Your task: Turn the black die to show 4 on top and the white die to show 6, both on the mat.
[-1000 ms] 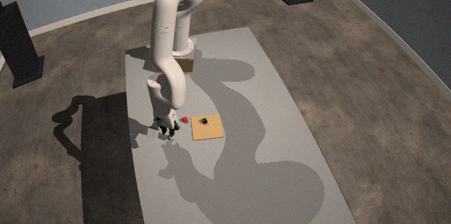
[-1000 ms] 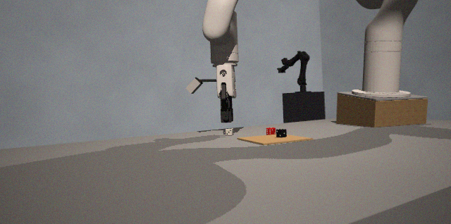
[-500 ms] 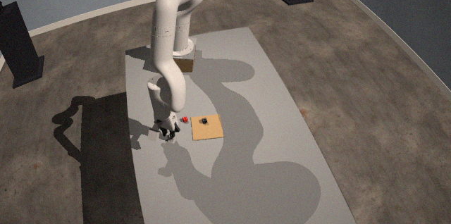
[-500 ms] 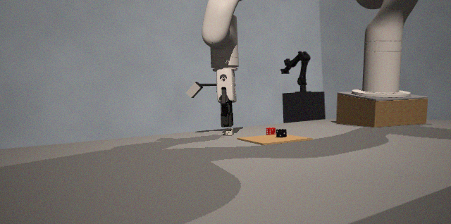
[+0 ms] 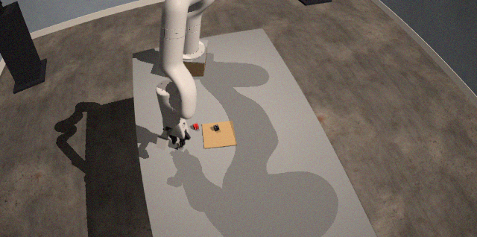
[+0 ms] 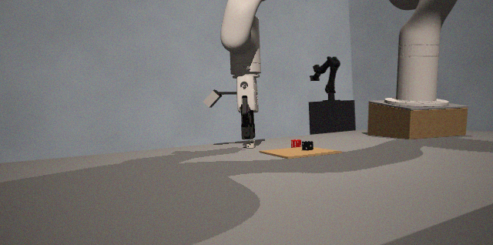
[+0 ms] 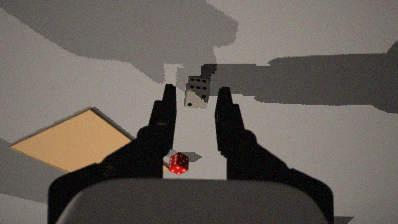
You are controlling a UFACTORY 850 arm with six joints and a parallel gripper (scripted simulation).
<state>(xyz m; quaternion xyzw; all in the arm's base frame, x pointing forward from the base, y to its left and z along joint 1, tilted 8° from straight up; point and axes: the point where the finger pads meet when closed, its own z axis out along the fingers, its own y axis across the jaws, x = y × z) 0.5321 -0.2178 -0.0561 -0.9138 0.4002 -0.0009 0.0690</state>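
The white die is 4 cm below my hand. The rest, counted from my hand: tan mat: 19 cm to the left, 4 cm below; then red die: 11 cm to the left, 8 cm behind, 4 cm below; then black die: 19 cm to the left, 3 cm below, 3 cm behind.
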